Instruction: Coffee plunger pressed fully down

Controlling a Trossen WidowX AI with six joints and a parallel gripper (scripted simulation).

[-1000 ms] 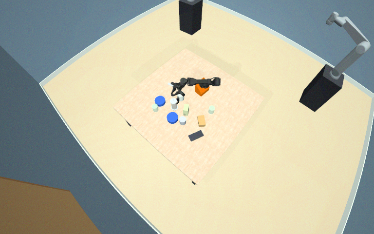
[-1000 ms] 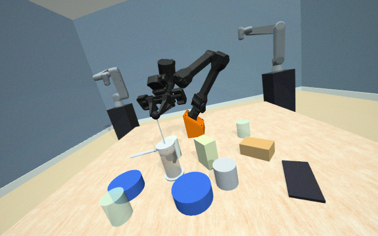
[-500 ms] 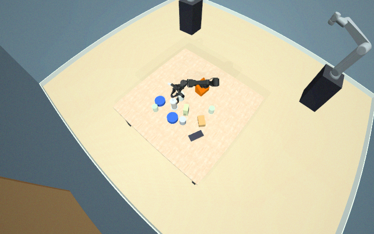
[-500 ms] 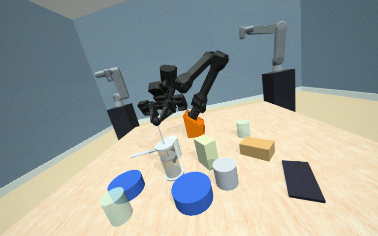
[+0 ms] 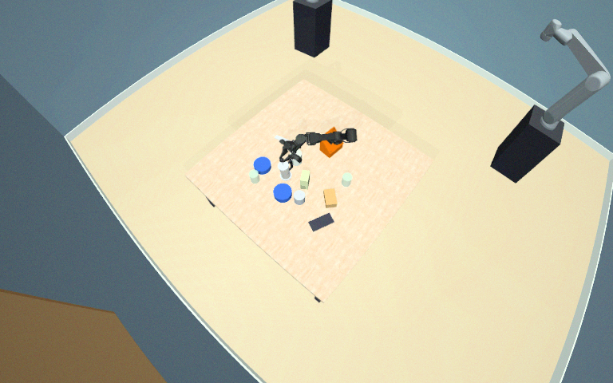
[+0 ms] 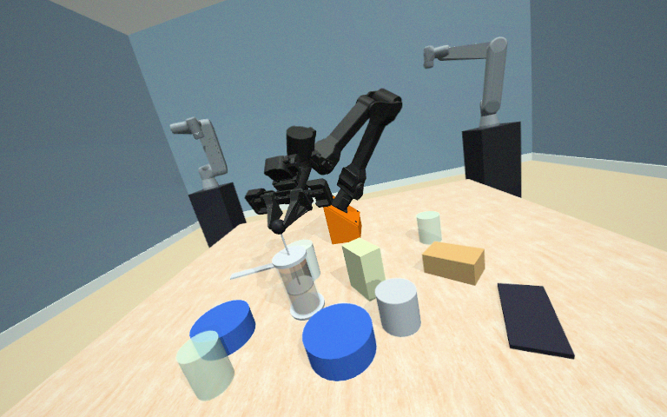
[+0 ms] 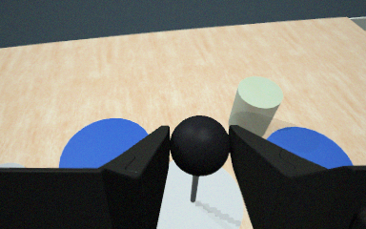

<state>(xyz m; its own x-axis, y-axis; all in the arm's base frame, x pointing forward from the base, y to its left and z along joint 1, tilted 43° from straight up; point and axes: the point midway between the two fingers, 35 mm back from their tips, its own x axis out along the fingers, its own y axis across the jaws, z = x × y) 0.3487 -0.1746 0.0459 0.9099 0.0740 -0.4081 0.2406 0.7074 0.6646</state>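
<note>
Now: gripper tip 30 mm past the coffee press and 100 mm above it. Round my gripper tip: dark flat plate 100 mm ahead, 400 mm to the left, 200 mm below; then grey cylinder 60 mm ahead, 190 mm to the left, 170 mm below; then tan block 60 mm behind, 350 mm to the left, 180 mm below.
</note>
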